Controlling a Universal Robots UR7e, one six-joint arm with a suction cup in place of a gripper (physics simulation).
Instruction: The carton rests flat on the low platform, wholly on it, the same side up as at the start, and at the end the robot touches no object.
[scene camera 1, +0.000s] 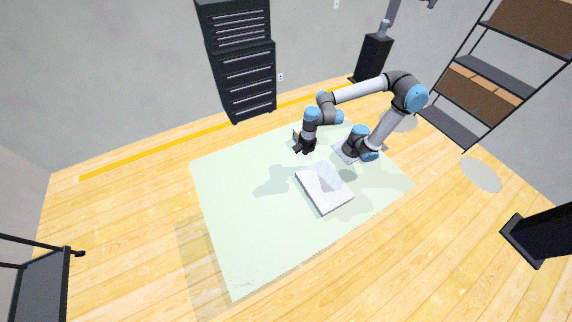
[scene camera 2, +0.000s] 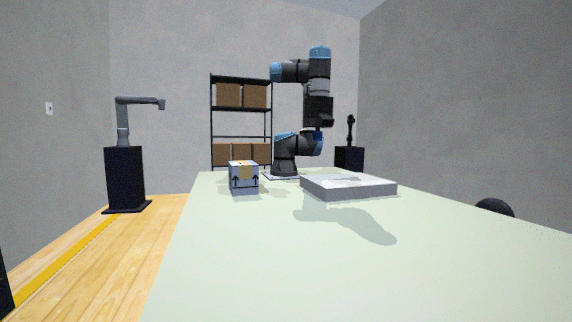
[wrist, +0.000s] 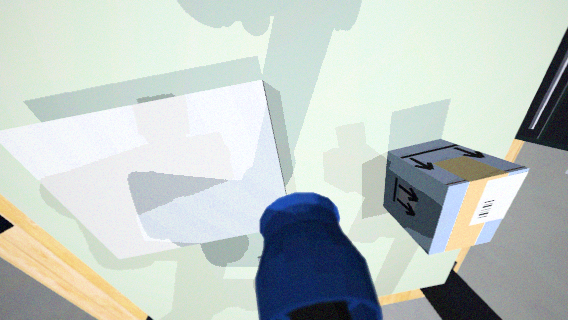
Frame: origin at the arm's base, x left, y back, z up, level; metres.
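Where they show: end effector, tool point: (scene camera 2: 317, 140) (wrist: 300, 225); arm's base, origin of the base link: (scene camera 1: 351, 149) (scene camera 2: 283, 173).
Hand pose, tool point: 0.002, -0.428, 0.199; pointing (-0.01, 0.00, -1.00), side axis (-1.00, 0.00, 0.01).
Note:
Things, the pixels of their top centre, and the offset from my tool point, as dx, dy, dz. Level surfaces: height alone.
- carton, middle of its top: (wrist: 472, 217) (scene camera 2: 242, 162) -0.248, +0.149, -0.093
- low platform, middle of its top: (wrist: 174, 189) (scene camera 2: 346, 178) (scene camera 1: 324, 183) +0.167, +0.064, -0.158
- pale green table top, its level: dz -0.206
The carton (scene camera 2: 244, 179) (wrist: 457, 192) is a light blue-grey box with tan tape, a barcode label on its top and black arrows on its sides. It stands upright on the pale green table top, apart from the platform; in scene camera 1 it is mostly hidden behind the arm's wrist. The low platform (scene camera 1: 324, 189) (scene camera 2: 360, 189) (wrist: 200, 200) is a flat white-grey slab with no object on it. My gripper, a blue suction cup (scene camera 2: 318, 136) (wrist: 300, 202), hangs high above the table between carton and platform in the wrist view. It holds nothing and is open.
The pale green table top (scene camera 1: 235, 225) (scene camera 2: 280, 280) carries the arm's base (scene camera 1: 350, 150) (scene camera 2: 284, 167) behind the platform. A black drawer cabinet (scene camera 1: 245, 65) and a shelf rack with brown boxes stand beyond the table. Dark pedestals (scene camera 1: 374, 56) (scene camera 2: 123, 177) stand on the floor.

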